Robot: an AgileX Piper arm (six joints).
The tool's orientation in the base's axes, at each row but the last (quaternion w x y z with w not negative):
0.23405, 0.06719, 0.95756, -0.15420
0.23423, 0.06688, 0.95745, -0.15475
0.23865, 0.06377, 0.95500, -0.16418
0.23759, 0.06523, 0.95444, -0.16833
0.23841, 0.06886, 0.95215, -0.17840
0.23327, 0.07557, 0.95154, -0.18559
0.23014, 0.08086, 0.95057, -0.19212
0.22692, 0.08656, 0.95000, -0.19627
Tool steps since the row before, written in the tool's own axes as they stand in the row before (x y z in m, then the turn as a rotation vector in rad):
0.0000, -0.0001, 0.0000, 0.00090, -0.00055, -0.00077
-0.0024, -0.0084, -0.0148, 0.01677, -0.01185, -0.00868
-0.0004, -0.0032, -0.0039, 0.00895, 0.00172, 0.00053
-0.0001, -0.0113, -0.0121, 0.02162, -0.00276, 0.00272
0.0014, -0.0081, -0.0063, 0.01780, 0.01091, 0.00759
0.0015, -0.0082, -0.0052, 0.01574, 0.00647, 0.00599
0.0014, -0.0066, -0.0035, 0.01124, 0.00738, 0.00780
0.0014, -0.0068, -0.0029, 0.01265, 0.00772, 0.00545
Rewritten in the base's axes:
0.0000, -0.0001, 0.0000, -0.00123, -0.00022, 0.00037
-0.0059, -0.0032, 0.0158, -0.02087, -0.00740, 0.00258
-0.0020, -0.0017, 0.0043, -0.00728, 0.00182, -0.00520
-0.0074, -0.0063, 0.0134, -0.01839, -0.00258, -0.01174
-0.0057, -0.0051, 0.0070, -0.00999, 0.00810, -0.01811
-0.0054, -0.0054, 0.0062, -0.00987, 0.00452, -0.01441
-0.0043, -0.0045, 0.0044, -0.00494, 0.00433, -0.01409
-0.0041, -0.0049, 0.0040, -0.00704, 0.00572, -0.01293

